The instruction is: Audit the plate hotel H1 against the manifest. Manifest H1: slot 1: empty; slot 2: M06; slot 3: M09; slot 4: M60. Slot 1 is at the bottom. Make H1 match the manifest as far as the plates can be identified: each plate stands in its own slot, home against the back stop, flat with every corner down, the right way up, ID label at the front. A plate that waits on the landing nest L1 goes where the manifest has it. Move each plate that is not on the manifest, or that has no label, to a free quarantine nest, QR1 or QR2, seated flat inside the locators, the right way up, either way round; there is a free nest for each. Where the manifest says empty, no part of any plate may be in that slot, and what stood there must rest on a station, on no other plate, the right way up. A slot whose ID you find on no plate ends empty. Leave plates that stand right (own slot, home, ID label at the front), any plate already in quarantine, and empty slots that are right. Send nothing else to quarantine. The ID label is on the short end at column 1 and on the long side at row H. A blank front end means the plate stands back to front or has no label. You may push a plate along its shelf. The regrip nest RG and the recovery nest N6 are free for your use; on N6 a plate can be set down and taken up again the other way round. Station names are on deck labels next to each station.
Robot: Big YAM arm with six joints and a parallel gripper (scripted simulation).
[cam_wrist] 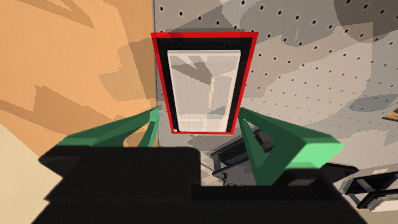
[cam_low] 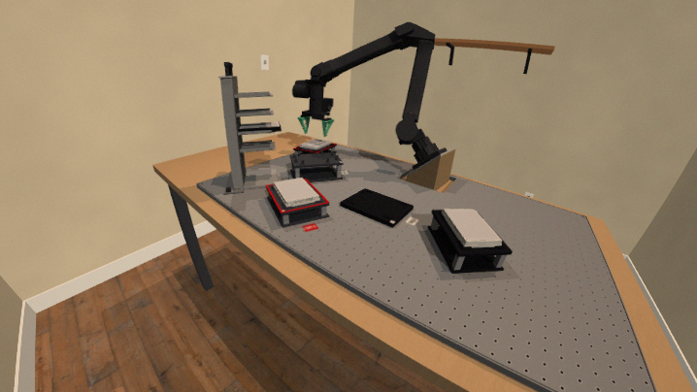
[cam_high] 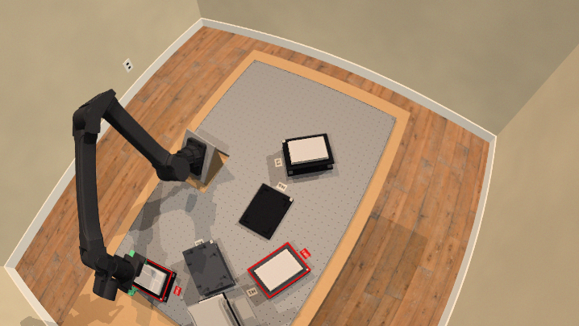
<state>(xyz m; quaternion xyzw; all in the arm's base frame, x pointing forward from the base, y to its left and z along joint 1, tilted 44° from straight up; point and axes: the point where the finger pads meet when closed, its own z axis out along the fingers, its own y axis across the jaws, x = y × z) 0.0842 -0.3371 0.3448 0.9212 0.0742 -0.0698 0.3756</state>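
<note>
The red-edged quarantine nest lies 6 cm below my hand and 1 cm to the left of it. From my hand the other things lie so: H1 deck label (33 cm ahead, 18 cm to the left, 9 cm below); dark plate (32 cm ahead, 8 cm above, 7 cm to the left); grey regrip nest (17 cm to the left, 17 cm ahead, 4 cm below).
</note>
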